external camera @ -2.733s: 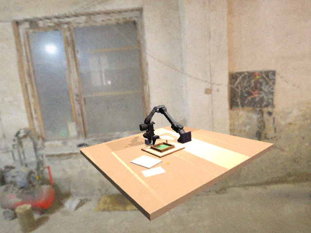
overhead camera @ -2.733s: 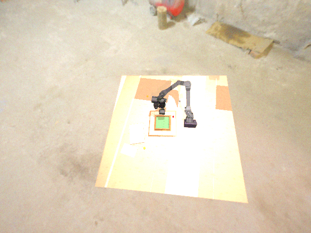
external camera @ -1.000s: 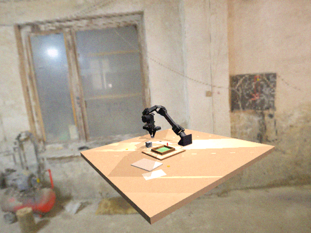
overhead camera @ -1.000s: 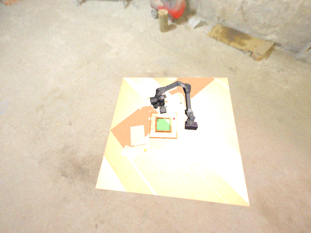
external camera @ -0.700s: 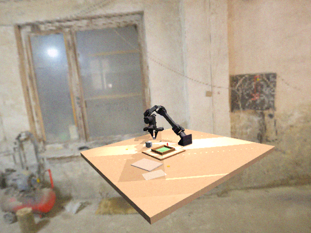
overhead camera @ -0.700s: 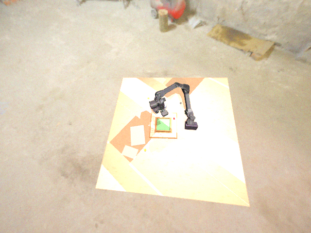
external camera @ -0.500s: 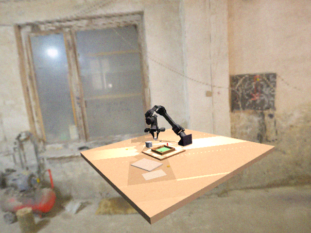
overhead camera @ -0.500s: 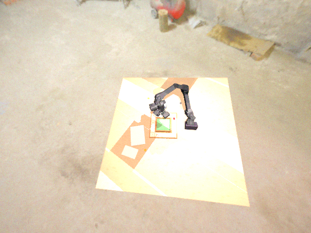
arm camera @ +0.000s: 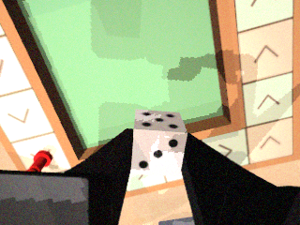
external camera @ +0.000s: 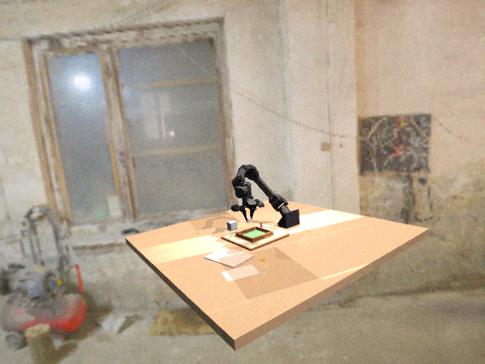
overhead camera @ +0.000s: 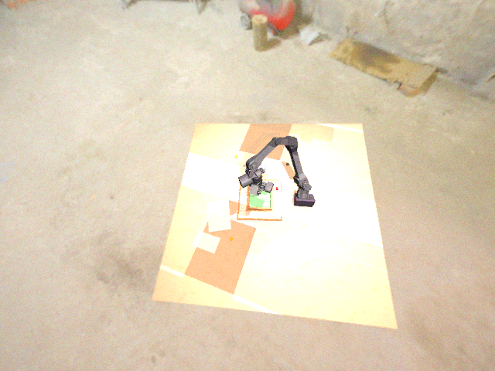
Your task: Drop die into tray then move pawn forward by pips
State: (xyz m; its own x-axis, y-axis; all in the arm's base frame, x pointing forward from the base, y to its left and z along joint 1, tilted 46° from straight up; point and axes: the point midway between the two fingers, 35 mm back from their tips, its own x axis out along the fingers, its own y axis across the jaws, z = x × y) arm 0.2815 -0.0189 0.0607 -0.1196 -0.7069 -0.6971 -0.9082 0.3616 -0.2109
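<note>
The red pawn lies 12 cm behind my gripper tip, 3 cm to the right of it and 7 cm below it. From my gripper tip the other things lie so: grey-blue cube: 2 cm behind, 20 cm to the right, 7 cm below; green dice tray: 1 cm behind, 3 cm to the left, 9 cm below; white die: right at my gripper tip.
</note>
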